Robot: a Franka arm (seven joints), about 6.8 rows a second.
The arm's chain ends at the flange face. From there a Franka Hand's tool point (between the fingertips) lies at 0.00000 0.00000 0.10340 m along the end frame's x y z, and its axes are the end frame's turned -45 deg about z.
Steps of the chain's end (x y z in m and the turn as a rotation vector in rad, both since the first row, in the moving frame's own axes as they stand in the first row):
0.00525, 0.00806, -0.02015, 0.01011, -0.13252, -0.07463
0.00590, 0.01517, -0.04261, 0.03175, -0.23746, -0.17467
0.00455, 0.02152, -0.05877, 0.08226, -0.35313, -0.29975
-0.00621, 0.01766, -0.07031, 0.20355, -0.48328, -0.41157
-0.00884, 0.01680, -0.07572, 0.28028, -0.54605, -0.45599
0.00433, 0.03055, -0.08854, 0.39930, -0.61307, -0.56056
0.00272, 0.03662, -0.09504, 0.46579, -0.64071, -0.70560
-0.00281, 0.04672, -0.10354, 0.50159, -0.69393, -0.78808
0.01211, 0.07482, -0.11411, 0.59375, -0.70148, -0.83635
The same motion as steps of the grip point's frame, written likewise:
-0.01129, -0.00064, -0.02106, 0.10085, -0.08656, -0.07463
-0.02308, -0.00319, -0.04556, 0.19036, -0.14546, -0.17467
-0.03577, -0.00932, -0.06544, 0.30787, -0.19153, -0.29975
-0.04581, -0.03443, -0.08401, 0.48566, -0.19780, -0.41157
-0.04884, -0.04485, -0.09427, 0.58430, -0.18793, -0.45599
-0.05137, -0.03523, -0.11431, 0.71585, -0.15116, -0.56056
-0.06046, -0.03464, -0.12455, 0.78241, -0.12369, -0.70560
-0.07685, -0.03298, -0.13735, 0.84536, -0.13600, -0.78808
-0.08510, -0.00778, -0.15244, 0.91587, -0.07618, -0.83635

